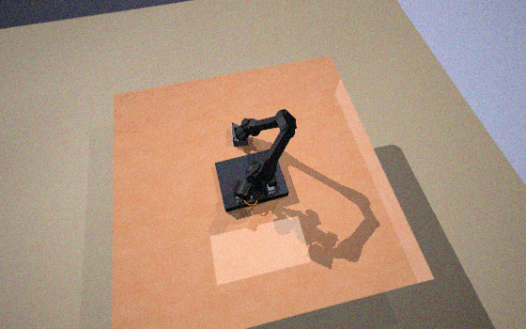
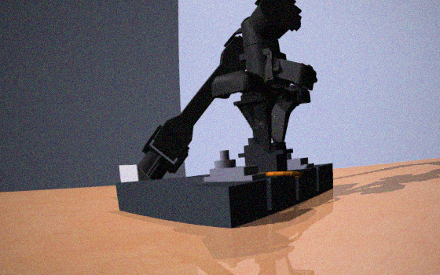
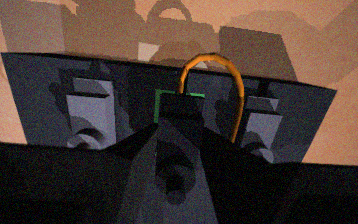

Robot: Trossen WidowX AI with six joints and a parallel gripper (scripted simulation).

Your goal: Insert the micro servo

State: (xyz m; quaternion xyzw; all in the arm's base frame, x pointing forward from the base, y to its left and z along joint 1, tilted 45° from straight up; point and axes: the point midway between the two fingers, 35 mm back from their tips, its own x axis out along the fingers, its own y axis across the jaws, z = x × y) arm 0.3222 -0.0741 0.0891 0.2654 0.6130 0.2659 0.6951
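The dark robot deck is 12 cm behind my gripper tip, 6 cm below it and 1 cm to the right of it.
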